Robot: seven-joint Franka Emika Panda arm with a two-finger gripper.
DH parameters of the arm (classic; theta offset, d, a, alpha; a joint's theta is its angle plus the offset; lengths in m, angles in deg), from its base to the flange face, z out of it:
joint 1: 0 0.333 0 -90
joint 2: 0 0 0 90
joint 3: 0 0.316 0.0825 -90
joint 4: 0 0 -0.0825 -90
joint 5: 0 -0.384 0 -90
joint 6: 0 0 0.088 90
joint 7: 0 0.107 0 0
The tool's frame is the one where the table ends.
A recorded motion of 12 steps. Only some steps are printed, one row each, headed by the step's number.
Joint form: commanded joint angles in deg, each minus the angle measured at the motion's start. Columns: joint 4, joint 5, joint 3, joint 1, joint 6, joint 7, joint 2.
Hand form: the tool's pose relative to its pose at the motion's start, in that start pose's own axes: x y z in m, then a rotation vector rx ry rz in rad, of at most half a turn. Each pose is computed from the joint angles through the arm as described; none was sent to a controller.
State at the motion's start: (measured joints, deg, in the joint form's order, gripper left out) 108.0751 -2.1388 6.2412 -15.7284 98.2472 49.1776 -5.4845
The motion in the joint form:
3: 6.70 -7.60 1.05 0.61 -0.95 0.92 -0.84
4: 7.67 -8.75 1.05 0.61 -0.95 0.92 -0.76
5: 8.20 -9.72 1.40 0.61 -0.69 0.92 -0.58
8: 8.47 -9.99 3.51 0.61 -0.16 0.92 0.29
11: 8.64 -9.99 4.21 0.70 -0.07 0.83 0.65
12: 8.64 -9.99 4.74 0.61 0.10 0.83 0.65
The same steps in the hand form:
3: -0.0312 -0.0032 0.0493 -0.0130 -0.1717 0.0166
4: -0.0335 -0.0027 0.0576 -0.0145 -0.1983 0.0224
5: -0.0371 -0.0053 0.0630 -0.0113 -0.2153 0.0216
8: -0.0503 -0.0184 0.0728 -0.0246 -0.2223 -0.0102
11: -0.0554 -0.0228 0.0774 -0.0331 -0.2262 -0.0241
12: -0.0585 -0.0252 0.0774 -0.0328 -0.2234 -0.0313

